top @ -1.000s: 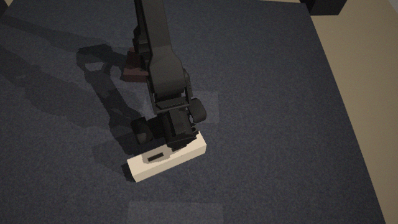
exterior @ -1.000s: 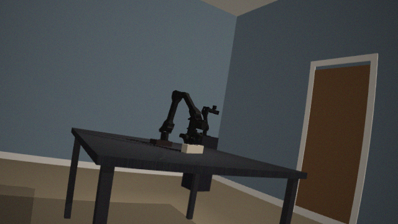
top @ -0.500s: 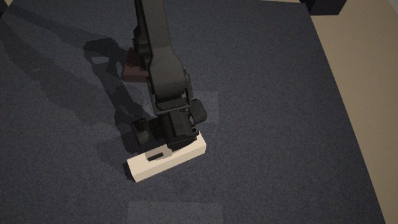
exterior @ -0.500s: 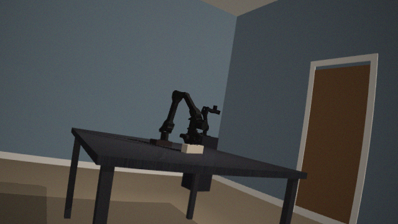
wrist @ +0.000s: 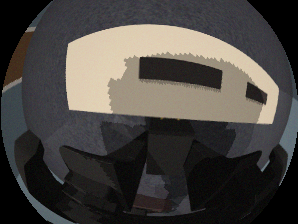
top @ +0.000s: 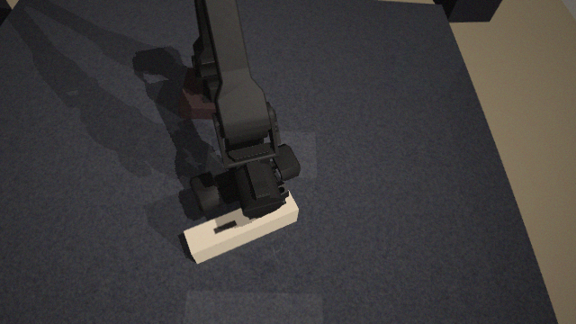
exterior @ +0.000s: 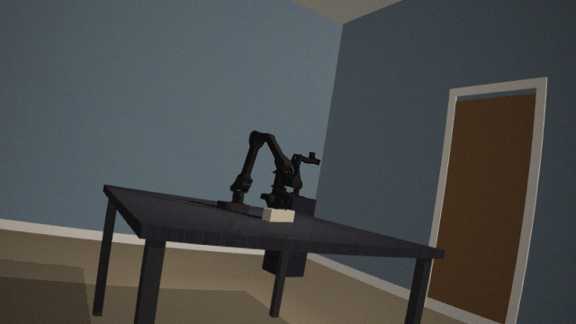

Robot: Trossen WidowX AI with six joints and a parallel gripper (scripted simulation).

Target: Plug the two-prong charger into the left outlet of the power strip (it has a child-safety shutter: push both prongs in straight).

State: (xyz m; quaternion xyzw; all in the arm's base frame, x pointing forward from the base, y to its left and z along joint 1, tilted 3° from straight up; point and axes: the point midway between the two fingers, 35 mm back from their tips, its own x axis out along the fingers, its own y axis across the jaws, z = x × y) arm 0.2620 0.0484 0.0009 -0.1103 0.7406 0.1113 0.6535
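Now: gripper tip 2 cm short of the two-prong charger, 1 cm to the right of it and 1 cm below it.
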